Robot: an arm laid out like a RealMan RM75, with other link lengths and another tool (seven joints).
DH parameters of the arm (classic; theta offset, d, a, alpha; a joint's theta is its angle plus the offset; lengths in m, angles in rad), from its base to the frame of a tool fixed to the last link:
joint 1: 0 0.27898 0 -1.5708
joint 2: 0 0 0 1.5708
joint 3: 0 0.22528 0 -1.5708
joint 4: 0 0 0 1.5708
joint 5: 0 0.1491 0 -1.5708
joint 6: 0 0 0 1.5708
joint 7: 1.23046 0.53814 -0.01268 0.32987
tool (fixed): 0 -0.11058 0 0
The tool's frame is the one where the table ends.
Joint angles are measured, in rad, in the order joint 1, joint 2, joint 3, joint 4, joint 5, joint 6, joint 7. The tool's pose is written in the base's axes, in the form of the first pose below.
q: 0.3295 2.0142 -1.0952 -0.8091 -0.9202 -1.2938 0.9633
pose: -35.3, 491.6, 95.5, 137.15, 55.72, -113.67
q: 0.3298 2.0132 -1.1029 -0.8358 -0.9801 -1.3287 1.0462
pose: -47.9, 474.6, 72.0, 140.29, 51.08, -109.26
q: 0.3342 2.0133 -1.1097 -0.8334 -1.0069 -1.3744 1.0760
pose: -59.3, 457.3, 57.0, 141.58, 48.04, -106.12
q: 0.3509 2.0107 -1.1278 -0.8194 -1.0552 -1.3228 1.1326
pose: -44.1, 470.3, 31.2, 144.78, 44.79, -107.04
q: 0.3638 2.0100 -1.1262 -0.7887 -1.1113 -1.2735 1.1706
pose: -18.7, 485.8, 8.0, 148.00, 42.79, -108.97
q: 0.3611 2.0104 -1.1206 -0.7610 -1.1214 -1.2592 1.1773
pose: -2.9, 492.9, 2.7, 148.23, 42.07, -111.28
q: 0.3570 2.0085 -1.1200 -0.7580 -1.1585 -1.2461 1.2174
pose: 10.8, 494.6, -9.9, 149.90, 40.33, -112.26
